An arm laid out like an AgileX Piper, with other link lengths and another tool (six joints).
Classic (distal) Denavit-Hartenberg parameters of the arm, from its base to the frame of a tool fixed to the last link. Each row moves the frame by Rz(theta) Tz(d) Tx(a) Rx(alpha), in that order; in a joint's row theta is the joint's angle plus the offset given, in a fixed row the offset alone. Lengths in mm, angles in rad.
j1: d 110.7; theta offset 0; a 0; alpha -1.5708
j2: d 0; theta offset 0.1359; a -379.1; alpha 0
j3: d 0; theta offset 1.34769; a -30.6; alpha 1.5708
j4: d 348.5; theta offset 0; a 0; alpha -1.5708
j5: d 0; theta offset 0; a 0; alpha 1.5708
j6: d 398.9; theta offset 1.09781; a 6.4; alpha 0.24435
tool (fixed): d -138.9; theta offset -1.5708; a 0; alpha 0
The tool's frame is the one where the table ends.
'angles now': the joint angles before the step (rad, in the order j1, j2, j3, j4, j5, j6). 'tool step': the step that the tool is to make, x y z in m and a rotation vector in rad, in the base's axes. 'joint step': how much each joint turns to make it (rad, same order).
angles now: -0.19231, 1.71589, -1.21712, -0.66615, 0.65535, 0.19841
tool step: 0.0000, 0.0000, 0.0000, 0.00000, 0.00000, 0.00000
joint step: 0.00000, 0.00000, 0.00000, 0.00000, 0.00000, 0.00000
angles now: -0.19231, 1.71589, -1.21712, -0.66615, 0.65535, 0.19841
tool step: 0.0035, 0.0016, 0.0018, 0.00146, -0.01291, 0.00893
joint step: 0.00001, 0.00007, -0.00024, 0.00014, -0.01562, -0.00016
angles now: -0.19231, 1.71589, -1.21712, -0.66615, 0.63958, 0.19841
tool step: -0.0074, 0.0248, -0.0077, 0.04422, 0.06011, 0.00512
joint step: 0.03566, -0.00011, -0.01530, 0.08695, 0.07564, -0.05703
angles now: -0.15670, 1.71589, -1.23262, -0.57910, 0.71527, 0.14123
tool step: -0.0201, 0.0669, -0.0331, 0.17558, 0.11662, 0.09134
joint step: 0.03616, -0.00004, 0.02017, 0.28933, 0.06121, -0.22548
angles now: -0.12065, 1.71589, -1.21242, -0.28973, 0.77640, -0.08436
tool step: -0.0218, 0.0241, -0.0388, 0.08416, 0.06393, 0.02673
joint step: 0.00007, 0.01049, 0.07628, 0.11149, -0.02613, -0.07655
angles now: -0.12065, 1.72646, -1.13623, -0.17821, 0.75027, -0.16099
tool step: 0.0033, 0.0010, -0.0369, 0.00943, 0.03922, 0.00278
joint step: -0.00007, 0.06965, 0.00819, 0.00035, -0.03803, 0.00289
